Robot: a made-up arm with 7 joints. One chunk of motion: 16 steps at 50 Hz.
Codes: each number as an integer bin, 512 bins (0 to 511) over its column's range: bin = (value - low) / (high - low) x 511, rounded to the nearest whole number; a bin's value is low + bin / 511 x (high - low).
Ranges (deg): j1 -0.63..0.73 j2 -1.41..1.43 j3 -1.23..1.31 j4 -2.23..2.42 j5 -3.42..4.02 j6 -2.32..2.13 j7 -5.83..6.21
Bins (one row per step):
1: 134 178 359 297 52 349 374
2: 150 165 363 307 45 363 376
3: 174 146 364 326 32 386 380
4: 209 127 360 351 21 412 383
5: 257 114 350 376 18 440 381
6: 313 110 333 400 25 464 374
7: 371 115 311 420 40 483 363
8: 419 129 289 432 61 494 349
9: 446 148 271 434 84 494 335
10: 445 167 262 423 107 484 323
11: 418 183 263 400 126 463 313
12: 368 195 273 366 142 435 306
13: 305 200 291 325 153 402 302
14: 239 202 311 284 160 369 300
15: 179 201 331 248 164 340 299
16: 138 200 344 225 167 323 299
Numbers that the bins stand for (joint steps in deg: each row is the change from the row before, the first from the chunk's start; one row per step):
1: -0.273 -0.421 0.554 0.473 -2.663 0.719 2.982
2: -0.231 -0.493 0.574 0.564 -2.765 0.841 3.029
3: -0.167 -0.599 0.579 0.737 -2.954 1.041 3.123
4: -0.074 -0.704 0.559 0.964 -3.114 1.268 3.194
5: 0.054 -0.776 0.510 1.192 -3.158 1.512 3.147
6: 0.203 -0.799 0.425 1.410 -3.056 1.721 2.982
7: 0.357 -0.771 0.316 1.592 -2.838 1.886 2.723
8: 0.485 -0.693 0.207 1.701 -2.532 1.982 2.393
9: 0.557 -0.587 0.117 1.719 -2.197 1.982 2.063
10: 0.554 -0.482 0.072 1.619 -1.862 1.895 1.780
11: 0.482 -0.393 0.077 1.410 -1.585 1.712 1.545
12: 0.349 -0.326 0.127 1.101 -1.353 1.468 1.380
13: 0.182 -0.298 0.216 0.727 -1.192 1.181 1.286
14: 0.006 -0.287 0.316 0.354 -1.090 0.893 1.238
15: -0.154 -0.293 0.415 0.027 -1.032 0.641 1.215
16: -0.263 -0.298 0.480 -0.183 -0.989 0.493 1.215

